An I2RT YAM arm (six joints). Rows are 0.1 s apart.
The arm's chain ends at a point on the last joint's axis. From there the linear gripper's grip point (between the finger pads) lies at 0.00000 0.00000 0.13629 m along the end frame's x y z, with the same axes.
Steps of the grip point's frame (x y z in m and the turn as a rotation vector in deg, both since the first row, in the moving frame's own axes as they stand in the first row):
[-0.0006, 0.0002, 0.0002, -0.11, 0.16, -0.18]
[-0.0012, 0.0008, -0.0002, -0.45, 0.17, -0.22]
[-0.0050, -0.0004, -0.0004, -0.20, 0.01, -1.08]
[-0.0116, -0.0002, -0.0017, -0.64, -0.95, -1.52]
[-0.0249, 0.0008, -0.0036, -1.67, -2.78, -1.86]
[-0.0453, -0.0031, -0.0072, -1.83, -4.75, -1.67]
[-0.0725, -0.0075, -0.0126, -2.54, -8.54, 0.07]
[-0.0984, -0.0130, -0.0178, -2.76, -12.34, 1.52]
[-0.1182, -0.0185, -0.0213, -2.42, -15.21, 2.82]
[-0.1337, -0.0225, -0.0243, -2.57, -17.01, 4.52]
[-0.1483, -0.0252, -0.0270, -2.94, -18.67, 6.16]
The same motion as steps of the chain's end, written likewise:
[-0.0010, -0.0001, 0.0002, -0.11, 0.16, -0.18]
[-0.0016, -0.0003, -0.0002, -0.45, 0.17, -0.22]
[-0.0050, -0.0009, -0.0004, -0.20, 0.01, -1.08]
[-0.0094, -0.0018, -0.0017, -0.64, -0.95, -1.52]
[-0.0184, -0.0033, -0.0034, -1.67, -2.78, -1.86]
[-0.0341, -0.0076, -0.0067, -1.83, -4.75, -1.67]
[-0.0523, -0.0135, -0.0110, -2.54, -8.54, 0.07]
[-0.0692, -0.0191, -0.0145, -2.76, -12.34, 1.52]
[-0.0823, -0.0233, -0.0164, -2.42, -15.21, 2.82]
[-0.0936, -0.0269, -0.0182, -2.57, -17.01, 4.52]
[-0.1044, -0.0297, -0.0197, -2.94, -18.67, 6.16]

